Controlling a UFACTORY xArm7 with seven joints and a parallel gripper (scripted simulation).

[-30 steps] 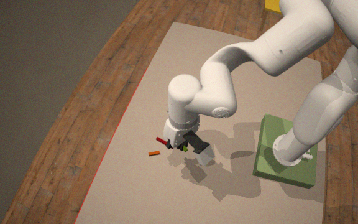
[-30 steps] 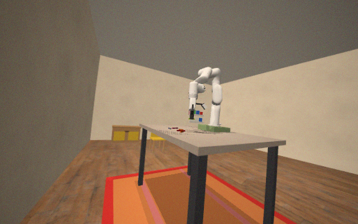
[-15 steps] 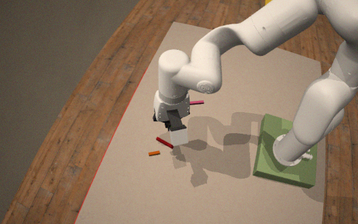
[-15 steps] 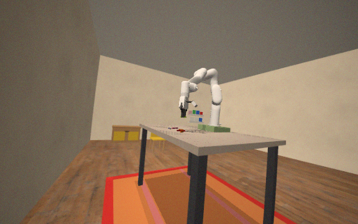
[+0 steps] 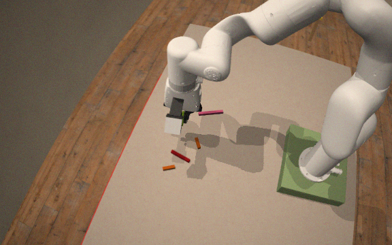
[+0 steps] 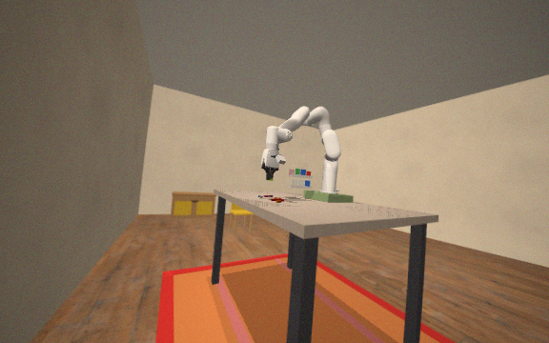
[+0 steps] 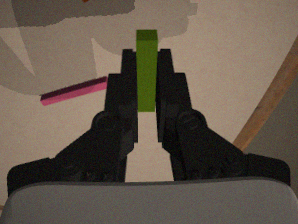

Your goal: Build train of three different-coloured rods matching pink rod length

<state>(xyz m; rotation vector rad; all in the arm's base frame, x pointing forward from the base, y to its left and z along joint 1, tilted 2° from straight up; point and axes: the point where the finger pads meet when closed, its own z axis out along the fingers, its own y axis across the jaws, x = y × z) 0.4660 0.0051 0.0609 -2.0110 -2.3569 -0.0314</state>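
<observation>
Now: the grey rod 120 mm below my hand, 70 mm to the right of it and 10 mm ahead of it. Round my hand: blue rod 120 mm below, 90 mm to the right, 10 mm ahead; then lime rod 20 mm below; then red rod 120 mm below, 80 mm to the left, 20 mm behind.
</observation>
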